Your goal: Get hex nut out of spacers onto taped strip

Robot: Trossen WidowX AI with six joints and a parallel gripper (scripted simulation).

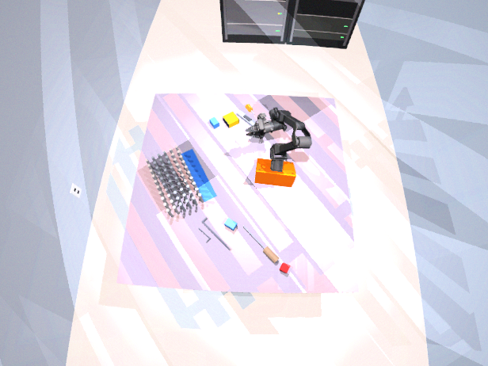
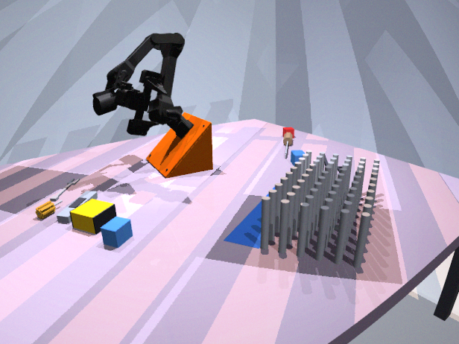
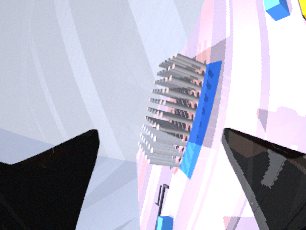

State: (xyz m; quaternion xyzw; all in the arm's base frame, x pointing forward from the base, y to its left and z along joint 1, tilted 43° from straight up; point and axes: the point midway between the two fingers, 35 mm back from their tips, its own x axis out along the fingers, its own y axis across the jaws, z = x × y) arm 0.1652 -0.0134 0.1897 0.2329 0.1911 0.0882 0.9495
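Now: the hook tool 17 cm behind my gripper tip, 51 cm to the left of it and 22 cm below it. The rest, counted from my gripper tip: red cube 34 cm behind, 63 cm to the left, 21 cm below; then blue taped strip 25 cm ahead, 19 cm to the left, 23 cm below; then yellow block 14 cm ahead, 22 cm to the right, 21 cm below.
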